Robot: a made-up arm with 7 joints. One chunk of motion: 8 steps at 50 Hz.
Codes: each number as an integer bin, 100 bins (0 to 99) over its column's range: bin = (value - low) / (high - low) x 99, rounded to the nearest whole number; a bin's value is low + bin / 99 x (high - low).
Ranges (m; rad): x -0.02..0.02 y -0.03..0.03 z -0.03..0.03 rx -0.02..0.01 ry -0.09..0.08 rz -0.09..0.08
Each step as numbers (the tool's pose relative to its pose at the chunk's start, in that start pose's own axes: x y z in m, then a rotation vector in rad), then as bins.
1 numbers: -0.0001 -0.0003 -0.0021 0.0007 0.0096 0.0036
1 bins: 49 49 46 68 58 55
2 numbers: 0.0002 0.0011 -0.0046 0.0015 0.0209 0.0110
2 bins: 50 51 42 71 65 59
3 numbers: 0.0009 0.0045 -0.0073 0.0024 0.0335 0.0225
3 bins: 52 57 37 74 72 66
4 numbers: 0.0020 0.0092 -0.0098 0.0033 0.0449 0.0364
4 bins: 54 65 33 77 79 74
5 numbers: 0.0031 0.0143 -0.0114 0.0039 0.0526 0.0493
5 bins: 57 73 31 79 83 81
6 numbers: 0.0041 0.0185 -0.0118 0.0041 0.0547 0.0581
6 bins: 60 80 30 80 84 86
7 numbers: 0.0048 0.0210 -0.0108 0.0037 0.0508 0.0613
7 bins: 61 84 32 78 82 88
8 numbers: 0.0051 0.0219 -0.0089 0.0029 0.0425 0.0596
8 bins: 62 86 35 76 77 87
